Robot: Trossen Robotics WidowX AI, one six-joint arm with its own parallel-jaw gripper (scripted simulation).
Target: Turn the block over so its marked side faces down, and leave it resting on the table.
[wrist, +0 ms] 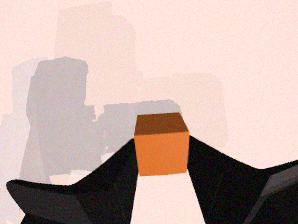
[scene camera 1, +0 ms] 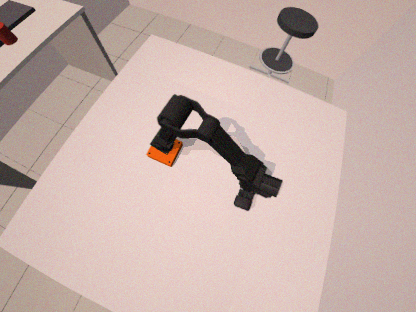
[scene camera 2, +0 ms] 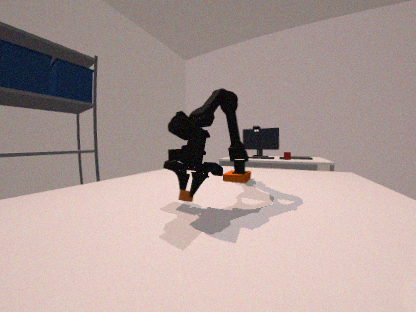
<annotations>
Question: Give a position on an orange block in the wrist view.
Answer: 162, 141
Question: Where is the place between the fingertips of my gripper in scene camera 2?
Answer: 186, 196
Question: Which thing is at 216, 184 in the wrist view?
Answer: My gripper.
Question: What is my gripper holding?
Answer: An orange block.
</annotations>
